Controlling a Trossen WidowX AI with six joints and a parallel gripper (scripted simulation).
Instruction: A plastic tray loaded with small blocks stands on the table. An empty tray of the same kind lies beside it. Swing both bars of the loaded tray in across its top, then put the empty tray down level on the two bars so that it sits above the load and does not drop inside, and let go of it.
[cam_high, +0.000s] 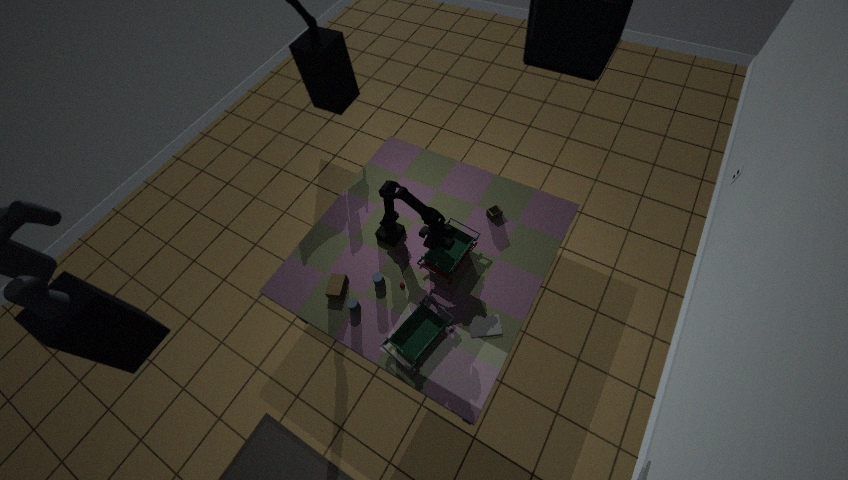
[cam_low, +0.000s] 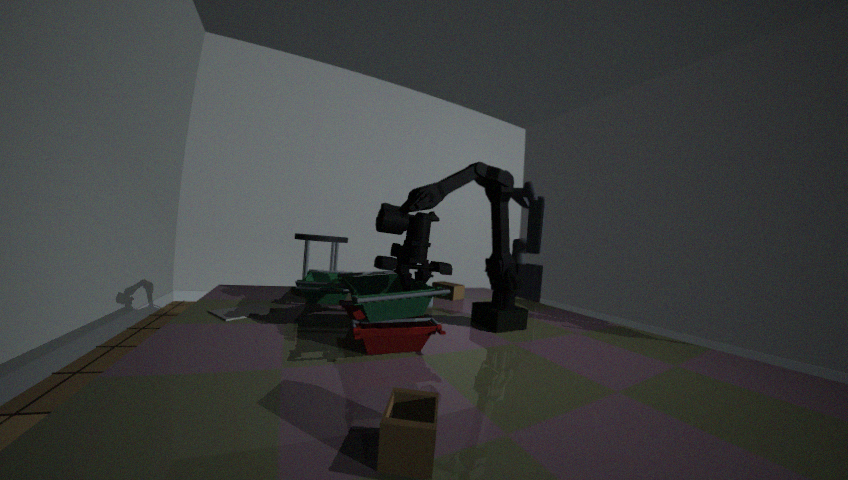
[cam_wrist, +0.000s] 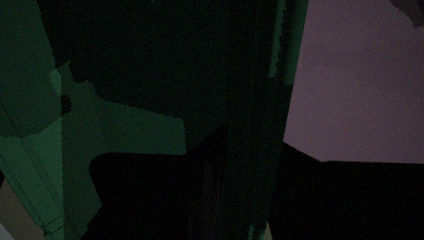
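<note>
My gripper tip is now 7 cm short of the green tray, 3 cm below it and 1 cm to the left of it. Also, from my gripper tip: tan open box (36 cm to the left, 16 cm ahead, 7 cm below).
</note>
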